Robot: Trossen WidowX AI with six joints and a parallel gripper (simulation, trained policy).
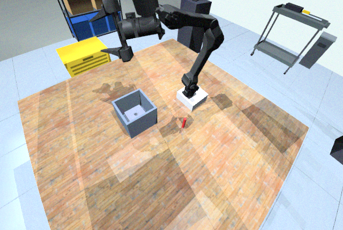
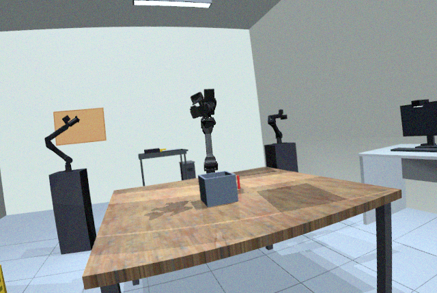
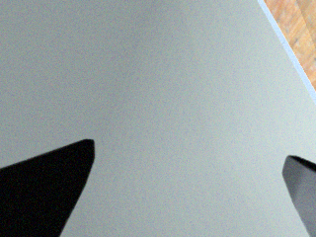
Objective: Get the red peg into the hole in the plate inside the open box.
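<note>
The red peg lies 24 cm behind my gripper tip, 25 cm to the left of it and 42 cm below it.
</note>
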